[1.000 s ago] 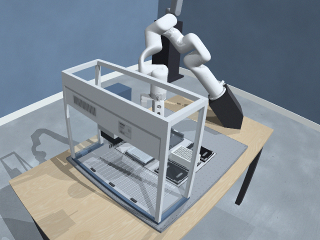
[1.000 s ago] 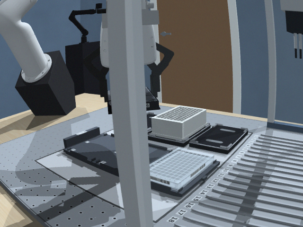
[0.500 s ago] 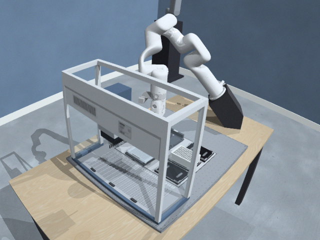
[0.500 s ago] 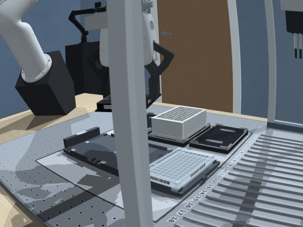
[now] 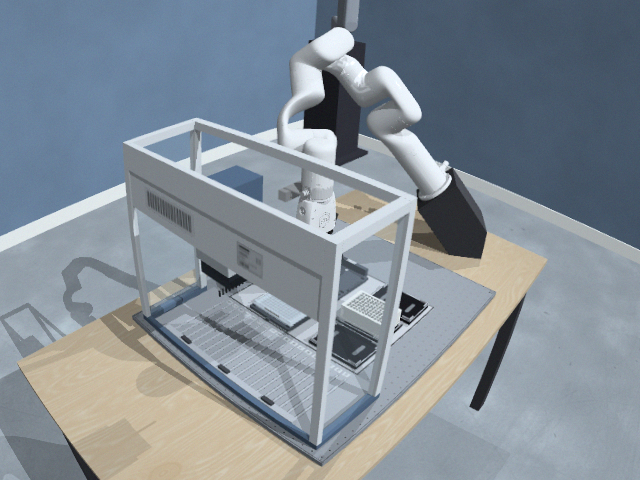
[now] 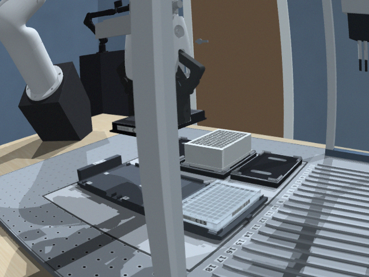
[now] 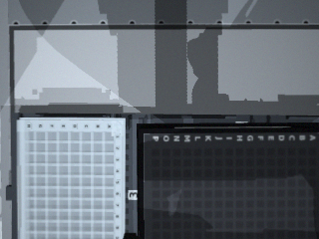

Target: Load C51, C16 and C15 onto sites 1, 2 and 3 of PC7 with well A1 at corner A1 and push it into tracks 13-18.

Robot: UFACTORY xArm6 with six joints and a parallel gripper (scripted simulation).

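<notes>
Now: the black carrier PC7 12 cm below my hand and 1 cm behind it. The rest, counted from my hand: black 384-well plate C16: 1 cm below; then white frame post: 22 cm to the right, 19 cm ahead, 11 cm above.
</notes>
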